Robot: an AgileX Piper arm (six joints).
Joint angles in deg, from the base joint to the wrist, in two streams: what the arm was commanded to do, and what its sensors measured. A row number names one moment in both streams.
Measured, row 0:
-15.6, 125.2, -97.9, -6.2, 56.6, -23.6
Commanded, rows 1 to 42:
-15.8, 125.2, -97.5, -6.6, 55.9, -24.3
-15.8, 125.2, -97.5, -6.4, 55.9, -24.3
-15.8, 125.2, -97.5, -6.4, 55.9, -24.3
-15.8, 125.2, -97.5, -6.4, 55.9, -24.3
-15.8, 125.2, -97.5, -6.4, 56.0, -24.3
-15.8, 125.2, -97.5, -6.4, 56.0, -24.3
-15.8, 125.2, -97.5, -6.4, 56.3, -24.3
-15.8, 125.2, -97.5, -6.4, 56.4, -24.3
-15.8, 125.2, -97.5, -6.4, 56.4, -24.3
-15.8, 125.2, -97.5, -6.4, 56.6, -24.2
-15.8, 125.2, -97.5, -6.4, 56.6, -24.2
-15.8, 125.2, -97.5, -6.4, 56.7, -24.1
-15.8, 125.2, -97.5, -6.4, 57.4, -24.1
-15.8, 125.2, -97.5, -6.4, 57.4, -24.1
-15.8, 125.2, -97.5, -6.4, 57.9, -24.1
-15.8, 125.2, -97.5, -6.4, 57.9, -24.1
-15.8, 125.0, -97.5, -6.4, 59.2, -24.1
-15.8, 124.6, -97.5, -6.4, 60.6, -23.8
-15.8, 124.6, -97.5, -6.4, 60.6, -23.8
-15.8, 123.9, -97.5, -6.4, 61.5, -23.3
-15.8, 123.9, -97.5, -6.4, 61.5, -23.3
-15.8, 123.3, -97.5, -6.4, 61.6, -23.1
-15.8, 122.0, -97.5, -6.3, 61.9, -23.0
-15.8, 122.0, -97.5, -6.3, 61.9, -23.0
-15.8, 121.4, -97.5, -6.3, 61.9, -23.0
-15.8, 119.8, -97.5, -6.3, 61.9, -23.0
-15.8, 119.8, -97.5, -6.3, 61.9, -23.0
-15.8, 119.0, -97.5, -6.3, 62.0, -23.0
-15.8, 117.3, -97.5, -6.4, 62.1, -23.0
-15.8, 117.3, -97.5, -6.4, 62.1, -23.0
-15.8, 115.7, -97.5, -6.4, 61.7, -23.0
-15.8, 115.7, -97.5, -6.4, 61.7, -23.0
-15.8, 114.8, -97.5, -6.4, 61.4, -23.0
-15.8, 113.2, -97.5, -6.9, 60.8, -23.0
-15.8, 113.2, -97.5, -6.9, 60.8, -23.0
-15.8, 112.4, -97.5, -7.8, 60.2, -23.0
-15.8, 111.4, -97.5, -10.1, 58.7, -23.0
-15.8, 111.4, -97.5, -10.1, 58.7, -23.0
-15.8, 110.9, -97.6, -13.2, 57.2, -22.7
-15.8, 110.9, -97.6, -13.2, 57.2, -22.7
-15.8, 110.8, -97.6, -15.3, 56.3, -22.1
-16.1, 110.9, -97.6, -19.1, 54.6, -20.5
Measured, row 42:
-15.6, 111.1, -97.9, -13.8, 57.4, -22.5
